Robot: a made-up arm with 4 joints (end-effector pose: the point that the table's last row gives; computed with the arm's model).
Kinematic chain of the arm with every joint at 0, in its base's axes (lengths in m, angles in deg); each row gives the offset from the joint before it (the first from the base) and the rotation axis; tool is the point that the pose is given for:
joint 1: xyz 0 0 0.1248 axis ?
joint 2: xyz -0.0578 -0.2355 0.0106 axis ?
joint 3: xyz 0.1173 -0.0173 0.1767 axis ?
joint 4: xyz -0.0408 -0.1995 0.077 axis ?
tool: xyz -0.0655 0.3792 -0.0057
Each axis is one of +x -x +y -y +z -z.
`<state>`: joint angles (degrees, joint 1 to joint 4).
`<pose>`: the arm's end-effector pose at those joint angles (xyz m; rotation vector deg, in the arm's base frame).
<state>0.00 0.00 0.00 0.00</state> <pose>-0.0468 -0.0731 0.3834 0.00 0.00 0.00</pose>
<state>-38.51 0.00 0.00 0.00</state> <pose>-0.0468 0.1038 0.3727 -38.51 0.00 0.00</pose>
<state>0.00 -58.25 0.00 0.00</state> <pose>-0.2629 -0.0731 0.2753 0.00 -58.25 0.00</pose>
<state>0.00 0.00 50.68 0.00</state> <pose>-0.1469 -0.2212 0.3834 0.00 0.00 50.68</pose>
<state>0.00 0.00 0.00 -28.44</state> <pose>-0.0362 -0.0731 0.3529 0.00 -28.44 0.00</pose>
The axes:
joint 1: +x
joint 2: +y
joint 3: +z
joint 4: +y

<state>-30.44 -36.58 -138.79 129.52</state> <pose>-0.0499 -0.1299 0.6649 116.54 30.29 -24.66</pose>
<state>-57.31 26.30 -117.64 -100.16</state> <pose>0.2842 -0.1250 0.4191 156.07 82.23 33.95</pose>
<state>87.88 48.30 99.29 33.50</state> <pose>0.1257 -0.2471 -0.2454 62.89 -33.59 128.51</pose>
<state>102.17 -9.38 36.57 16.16</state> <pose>-0.1746 -0.2194 -0.0977 90.35 -26.41 30.71</pose>
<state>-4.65 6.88 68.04 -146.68</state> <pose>-0.0738 -0.1500 0.3744 80.74 -117.10 24.17</pose>
